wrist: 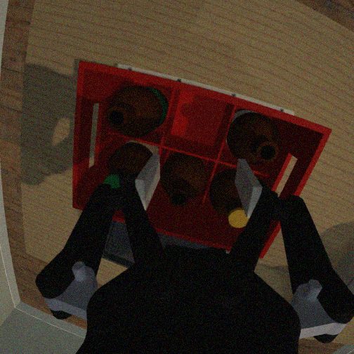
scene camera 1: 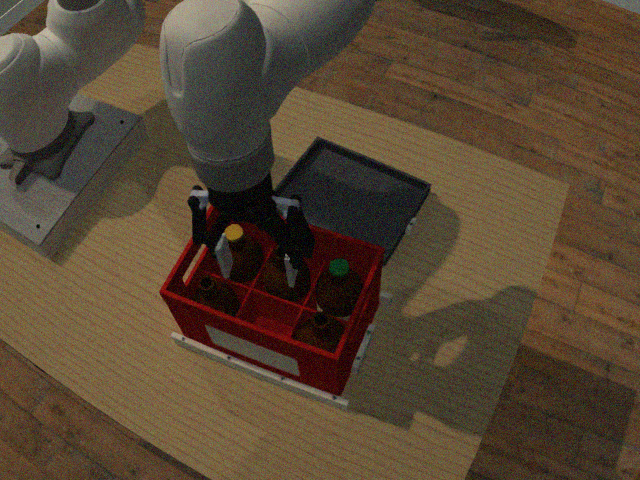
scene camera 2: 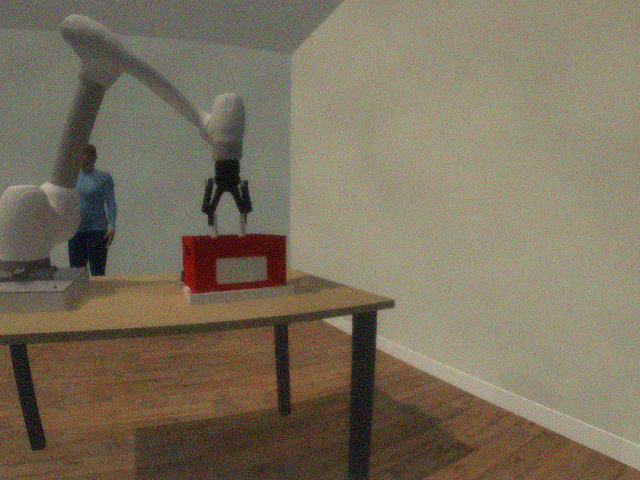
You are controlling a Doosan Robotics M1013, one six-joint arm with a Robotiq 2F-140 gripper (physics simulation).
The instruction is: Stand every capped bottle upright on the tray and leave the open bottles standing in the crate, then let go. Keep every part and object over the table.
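Seen in the pictures: gripper, fingertip midpoint: (scene camera 1: 260,274); arm's base at its link origin: (scene camera 1: 46,141) (scene camera 2: 26,275).
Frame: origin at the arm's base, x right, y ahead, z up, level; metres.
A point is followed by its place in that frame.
Note:
The red crate (scene camera 1: 319,365) @(x 0.324, y 0.729, z 0.062 m) (scene camera 2: 199,268) @(x 0.304, y 0.498, z 0.028 m) (wrist: 83,150) holds upright brown bottles. A yellow-capped bottle (scene camera 1: 245,260) @(x 0.187, y 0.567, z 0.051 m) (wrist: 223,192) stands in the back-left cell in scene camera 1. A green-capped bottle (scene camera 1: 338,291) @(x 0.203, y 0.720, z 0.057 m) (wrist: 129,156) stands back right. An open-necked bottle (scene camera 1: 285,281) @(x 0.206, y 0.639, z 0.053 m) (wrist: 184,175) stands between them. Open bottles also stand in the front-left cell (scene camera 1: 217,297) @(x 0.265, y 0.553, z 0.063 m) (wrist: 250,135) and the front-right cell (scene camera 1: 317,333) @(x 0.284, y 0.714, z 0.076 m) (wrist: 140,110). My gripper (scene camera 1: 257,264) @(x 0.230, y 0.614, z 0.103 m) (scene camera 2: 228,229) @(x 0.230, y 0.614, z 0.103 m) (wrist: 197,168) is open, with fingertips near the crate's rim height, around the back-middle area. The dark tray (scene camera 1: 361,191) @(x -0.080, y 0.683, z -0.063 m) (wrist: 120,242) lies behind the crate.
White strips (scene camera 1: 258,369) @(x 0.322, y 0.624, z -0.038 m) (scene camera 2: 240,294) @(x 0.325, y 0.607, z -0.049 m) run along the crate's base on the wooden table (scene camera 1: 129,330) @(x 0.317, y 0.373, z -0.068 m) (scene camera 2: 129,310) @(x 0.294, y 0.301, z -0.068 m). The crate's walls and dividers surround the bottles. The robot's base plate (scene camera 1: 46,206) @(x 0.151, y 0.101, z -0.010 m) is at the left. A person (scene camera 2: 95,201) stands behind the table.

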